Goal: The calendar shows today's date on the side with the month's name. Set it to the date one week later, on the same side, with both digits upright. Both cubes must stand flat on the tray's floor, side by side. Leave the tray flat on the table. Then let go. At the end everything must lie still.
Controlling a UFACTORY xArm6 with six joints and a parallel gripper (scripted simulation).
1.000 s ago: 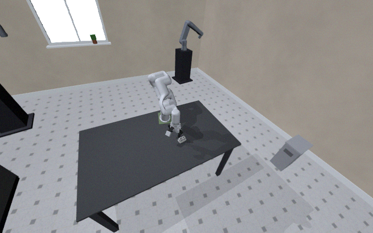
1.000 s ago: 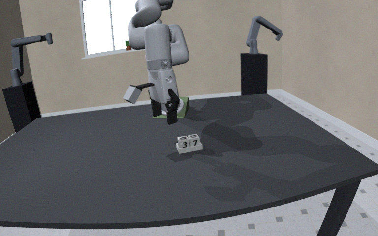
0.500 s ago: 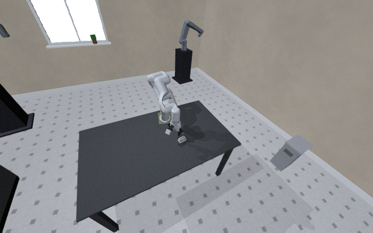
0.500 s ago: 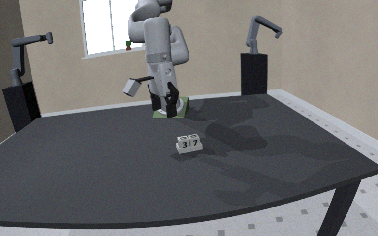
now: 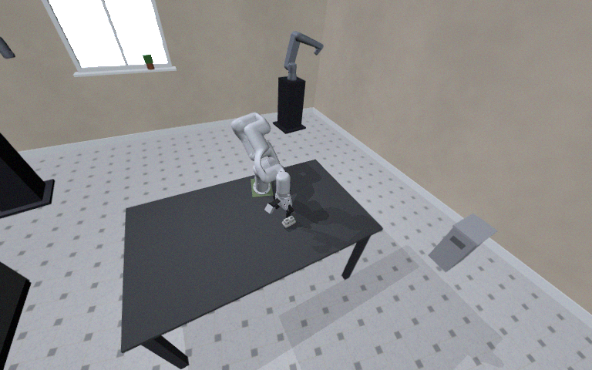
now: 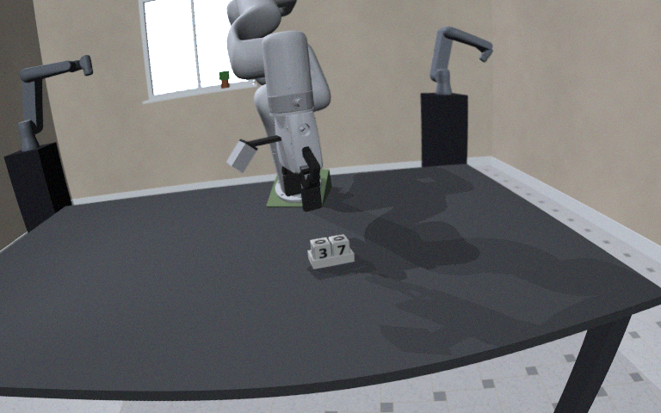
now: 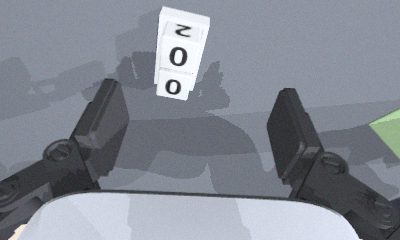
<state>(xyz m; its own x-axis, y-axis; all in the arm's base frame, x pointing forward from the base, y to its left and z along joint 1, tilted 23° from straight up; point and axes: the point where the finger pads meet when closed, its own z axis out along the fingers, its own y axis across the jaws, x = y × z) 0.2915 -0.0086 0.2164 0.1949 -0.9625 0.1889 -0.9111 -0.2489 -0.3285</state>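
Now: the white calendar tray 12 cm below my hand, 4 cm to the left of it and 1 cm ahead of it.
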